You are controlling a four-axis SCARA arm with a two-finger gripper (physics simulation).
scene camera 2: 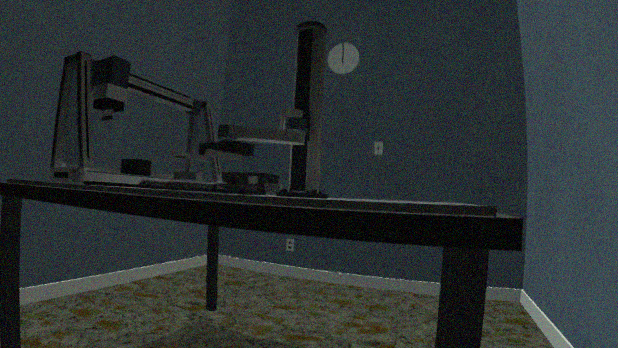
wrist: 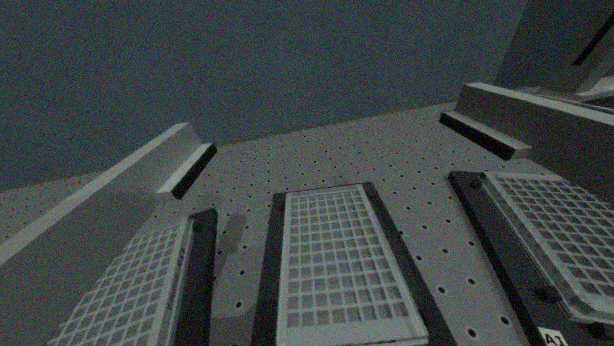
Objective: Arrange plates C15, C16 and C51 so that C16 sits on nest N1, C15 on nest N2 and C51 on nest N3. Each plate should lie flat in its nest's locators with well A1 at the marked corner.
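Places are measured from the arm's base along level axes (x right, y down, z ahead), in centimetres.
Pixels of known places: gripper, fingertip midpoint: [scene camera 2: 188, 152] [wrist: 324, 119].
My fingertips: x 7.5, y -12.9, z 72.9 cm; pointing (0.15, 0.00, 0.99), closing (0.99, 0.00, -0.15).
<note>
Ahead of a thing's pixels: the offset from my fingertips to its middle. "spot": to the spot under its first point. Level surfaces: height alone.
In the wrist view, three pale gridded well plates lie in dark nests: a left plate @(dz -2.5, dx -17.3, dy +9.7 cm) [wrist: 135, 285] in a nest @(dz -2.5, dx -17.3, dy +10.6 cm) [wrist: 197, 280], a middle plate @(dz -2.2, dx -0.5, dy +9.7 cm) [wrist: 340, 260] in a nest @(dz -2.2, dx -0.5, dy +10.6 cm) [wrist: 267, 285], and a right plate @(dz -6.2, dx +17.8, dy +9.7 cm) [wrist: 565, 225] in a nest @(dz -6.2, dx +17.8, dy +10.6 cm) [wrist: 505, 255]. The right nest has black locators and a white A1 label @(spot: dz -10.5, dx +9.6, dy +10.4 cm) [wrist: 554, 338] at its near corner. No plate or nest names are legible. My gripper [wrist: 324, 119] [scene camera 2: 226, 148] is open and empty, its fingers spread wide above the board. In the scene view it hangs over the table; its fingers are indistinct.
A perforated grey board @(dy +11.6 cm) [wrist: 325, 150] lies under the nests. In the scene view, the robot's column [scene camera 2: 312, 100] stands on the dark table [scene camera 2: 350, 220]. A gantry frame [scene camera 2: 72, 115] with a hanging head @(spot: dz +4.7, dx +39.2, dy -29.2 cm) [scene camera 2: 111, 75] and a dark box @(spot: dz -16.4, dx +45.2, dy +2.9 cm) [scene camera 2: 136, 166] stand to the left.
</note>
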